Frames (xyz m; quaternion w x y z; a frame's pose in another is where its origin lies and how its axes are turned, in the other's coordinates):
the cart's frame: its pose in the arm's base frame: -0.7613 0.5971 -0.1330 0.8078 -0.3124 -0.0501 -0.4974
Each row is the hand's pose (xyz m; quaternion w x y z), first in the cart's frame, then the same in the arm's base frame.
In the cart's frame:
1: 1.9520 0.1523 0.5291 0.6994 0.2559 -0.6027 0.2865
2: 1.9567 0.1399 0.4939 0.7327 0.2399 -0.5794 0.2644
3: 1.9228 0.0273 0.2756 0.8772 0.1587 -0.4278 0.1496
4: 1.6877 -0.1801 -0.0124 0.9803 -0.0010 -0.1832 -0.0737
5: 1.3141 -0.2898 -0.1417 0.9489 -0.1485 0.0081 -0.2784
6: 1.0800 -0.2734 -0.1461 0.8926 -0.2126 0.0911 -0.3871
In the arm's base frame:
1: 0.4638 -0.5697 0.9855 0.7572 -0.3259 -0.5597 0.0847
2: 0.4477 -0.5967 0.9648 0.7693 -0.3365 -0.5415 0.0422
3: 0.2866 -0.7265 0.8282 0.8111 -0.3661 -0.4217 -0.1739
4: -0.0703 -0.7690 0.6001 0.7457 -0.3945 -0.2196 -0.4899
5: -0.3785 -0.5861 0.4002 0.5820 -0.3984 -0.0541 -0.7068
6: -0.4829 -0.4027 0.2975 0.4666 -0.3859 0.0137 -0.7957

